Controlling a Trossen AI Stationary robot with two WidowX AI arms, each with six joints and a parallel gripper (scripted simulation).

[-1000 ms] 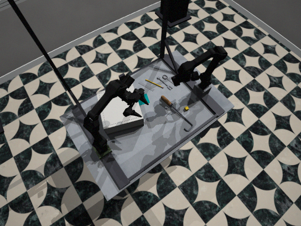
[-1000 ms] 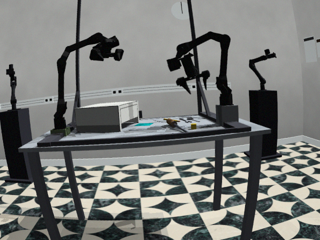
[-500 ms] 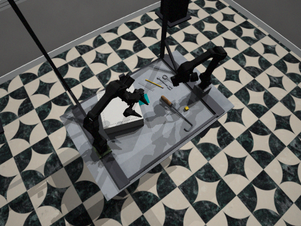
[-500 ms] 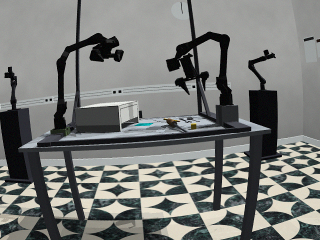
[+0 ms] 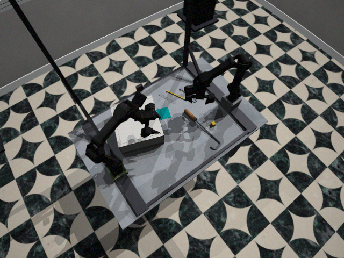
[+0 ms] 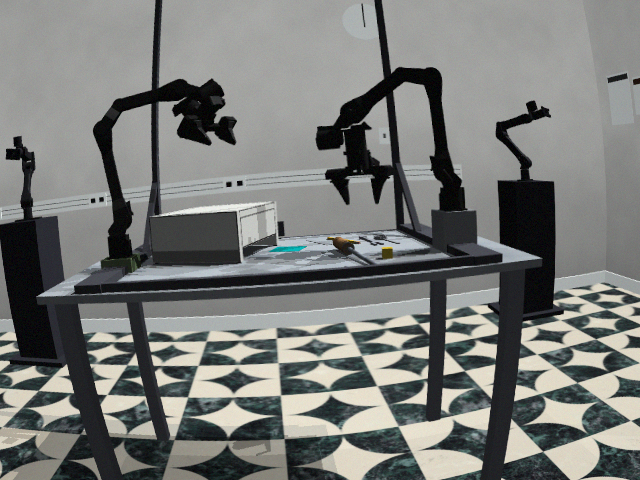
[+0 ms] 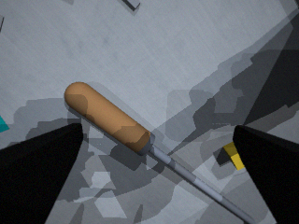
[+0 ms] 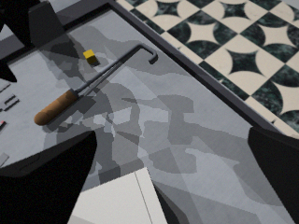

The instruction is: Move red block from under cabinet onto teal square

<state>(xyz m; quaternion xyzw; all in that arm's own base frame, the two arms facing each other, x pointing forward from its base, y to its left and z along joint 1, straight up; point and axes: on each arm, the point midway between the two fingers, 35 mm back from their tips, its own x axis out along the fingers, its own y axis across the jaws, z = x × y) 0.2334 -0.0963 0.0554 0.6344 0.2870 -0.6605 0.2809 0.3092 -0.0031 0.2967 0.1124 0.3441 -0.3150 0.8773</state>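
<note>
Right now my left hand is 130 mm past the teal square, 210 mm to the left of it and 160 mm above it. The rest, counted from my left hand: small yellow cube 140 mm ahead, 40 mm to the left, 150 mm below; then yellow pencil 200 mm behind, 40 mm to the right, 150 mm below; then wooden-handled tool 130 mm ahead, 70 mm to the right, 150 mm below.
</note>
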